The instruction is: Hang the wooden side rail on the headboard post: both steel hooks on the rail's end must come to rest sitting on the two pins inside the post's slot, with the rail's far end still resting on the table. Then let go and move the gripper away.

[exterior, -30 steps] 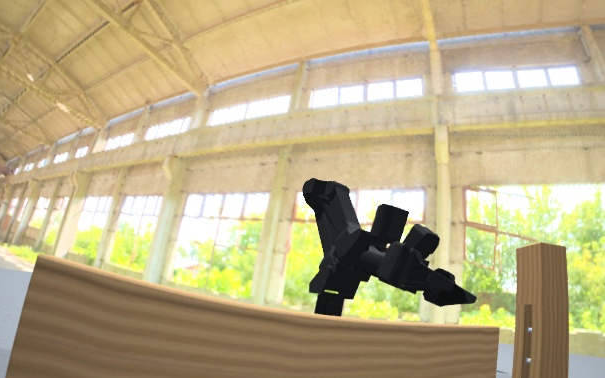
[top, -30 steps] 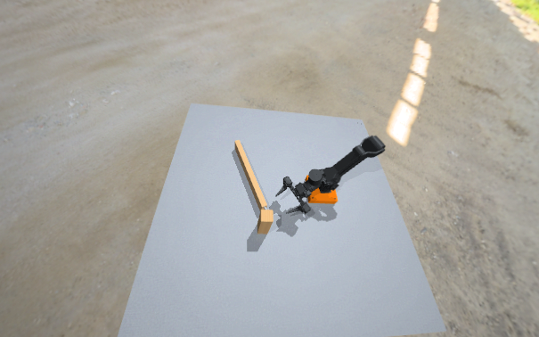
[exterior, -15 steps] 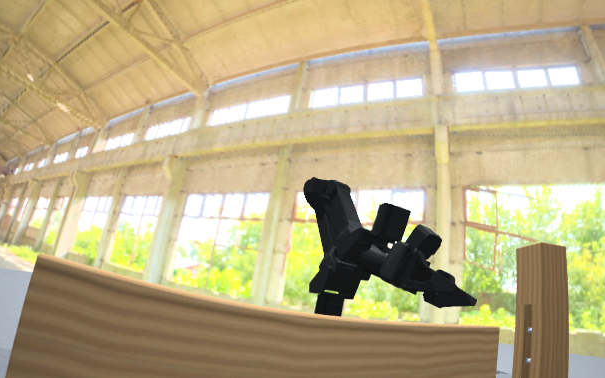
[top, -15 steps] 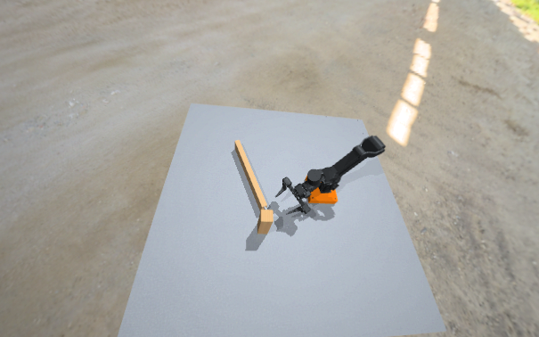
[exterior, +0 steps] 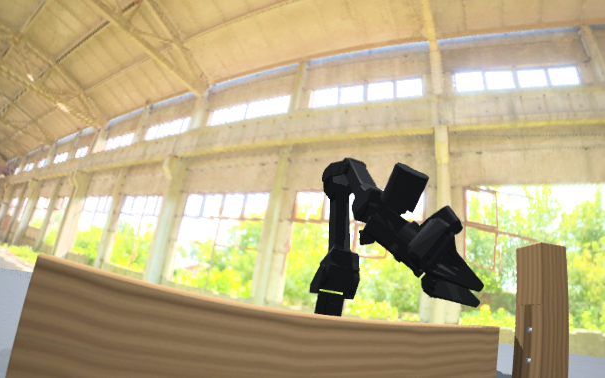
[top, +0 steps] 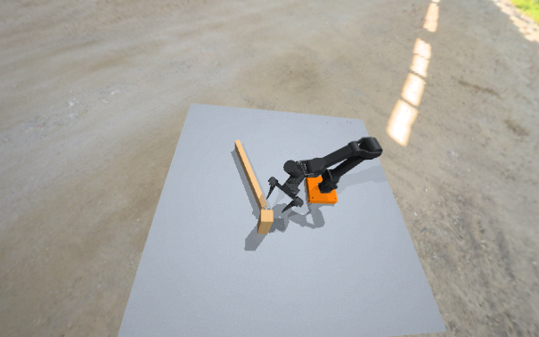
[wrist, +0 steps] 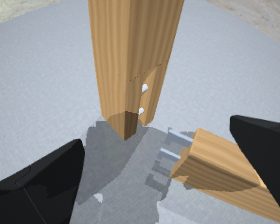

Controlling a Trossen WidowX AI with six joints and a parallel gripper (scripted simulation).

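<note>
My gripper tip is 7 cm to the right of the headboard post, 5 cm short of it and 2 cm above it.
</note>
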